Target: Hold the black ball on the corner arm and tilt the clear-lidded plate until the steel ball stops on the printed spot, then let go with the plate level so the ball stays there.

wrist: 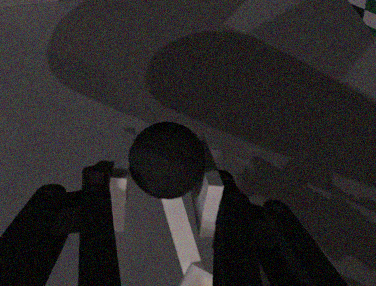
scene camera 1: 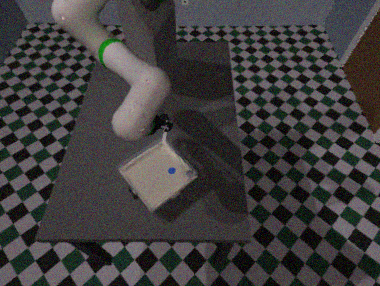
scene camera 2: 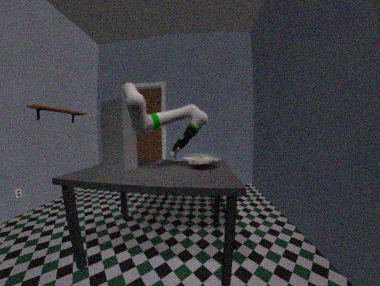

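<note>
The clear-lidded plate (scene camera 1: 150,184) (scene camera 2: 201,160) is a pale square tray above the table; its corner also shows in the wrist view (wrist: 198,278). Its exact tilt is hard to tell. The printed blue spot (scene camera 1: 172,170) lies right of the plate's middle in scene camera 1. The grey steel ball (scene camera 1: 190,173) is off the spot, near the plate's right corner. A pale corner arm (scene camera 1: 165,137) (wrist: 180,227) runs from the plate to the black ball (wrist: 167,156). My gripper (scene camera 1: 164,124) (scene camera 2: 175,150) (wrist: 162,152) is shut on the black ball, one pad on each side.
The grey table (scene camera 1: 95,200) (scene camera 2: 150,181) stands under the plate and arm. The white robot arm (scene camera 1: 142,92) (scene camera 2: 175,115) reaches over it from the back and casts dark shadows. A dark knob (scene camera 1: 133,193) shows at the plate's left lower edge. A wall shelf (scene camera 2: 56,110) is at the left.
</note>
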